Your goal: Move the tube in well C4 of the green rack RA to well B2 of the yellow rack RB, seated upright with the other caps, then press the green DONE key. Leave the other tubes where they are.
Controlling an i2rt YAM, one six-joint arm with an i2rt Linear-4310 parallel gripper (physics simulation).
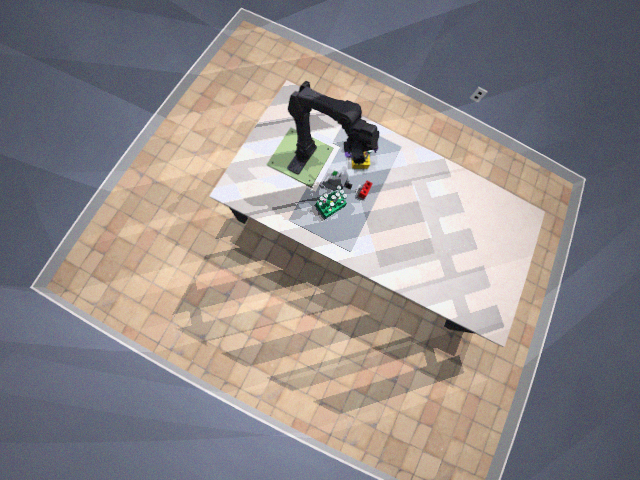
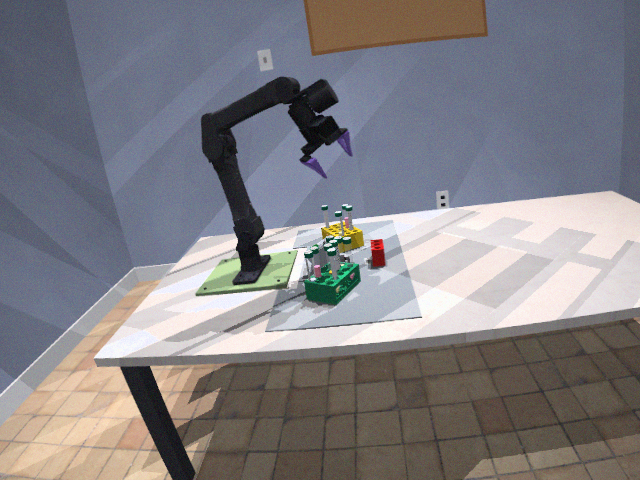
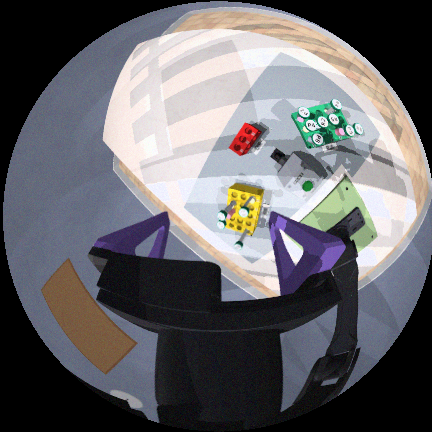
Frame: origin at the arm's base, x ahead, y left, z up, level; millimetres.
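Where they show: gripper, between the fingertips: [image 1: 364, 154] [image 2: 338, 167] [image 3: 218, 216]; arm's base, origin of its link: [image 1: 302, 157] [image 2: 253, 270] [image 3: 338, 232].
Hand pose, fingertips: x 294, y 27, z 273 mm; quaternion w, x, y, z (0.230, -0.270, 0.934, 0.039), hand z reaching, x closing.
Note:
Things, the pixels of their top centre, and the offset from my fingertips. "*": a spot on its surface instead. Level surfaces: height alone.
- green rack RA, centre of its top: [image 3: 324, 123] [image 2: 332, 272] [image 1: 331, 202] dz -228, dx -34, dy -185 mm
- yellow rack RB, centre of its top: [image 3: 240, 213] [image 2: 341, 229] [image 1: 361, 153] dz -228, dx -32, dy +137 mm
- green DONE key, centre of its top: [image 3: 307, 186] [image 1: 335, 172] dz -203, dx -93, dy -45 mm
- red rack, centre of its top: [image 3: 242, 138] [image 2: 376, 244] [image 1: 366, 188] dz -228, dx +81, dy -23 mm
- grey mat, height of its surface: dz -278 mm
- grey box, centre of its top: [image 3: 300, 180] [image 2: 321, 240] [image 1: 339, 173] dz -194, dx -71, dy -43 mm
- small black block, a spot on its surface: [image 3: 278, 155] * dz -270, dx -6, dy -41 mm
My gripper [image 1: 361, 153] [image 2: 339, 166] [image 3: 218, 216] is open, its purple fingers wide apart and empty, high above the yellow rack. The green rack RA [image 1: 326, 212] [image 2: 320, 293] [image 3: 300, 131] holds several upright tubes with dark green caps and white labelled tops. I cannot tell which tube stands in well C4. The yellow rack RB [image 1: 360, 164] [image 2: 356, 240] [image 3: 245, 190] holds several capped tubes and has empty wells; well B2 cannot be made out. The green DONE key [image 1: 335, 173] [image 3: 307, 186] is on a grey box between the racks.
A red rack [image 1: 365, 189] [image 2: 377, 254] [image 3: 245, 139] stands on the grey mat [image 1: 351, 235] [image 2: 382, 304] [image 3: 280, 70], beside the grey box [image 3: 300, 167]. A small black block [image 3: 278, 155] is at the box's end. The arm stands on a light green plate [image 1: 281, 160] [image 2: 222, 273].

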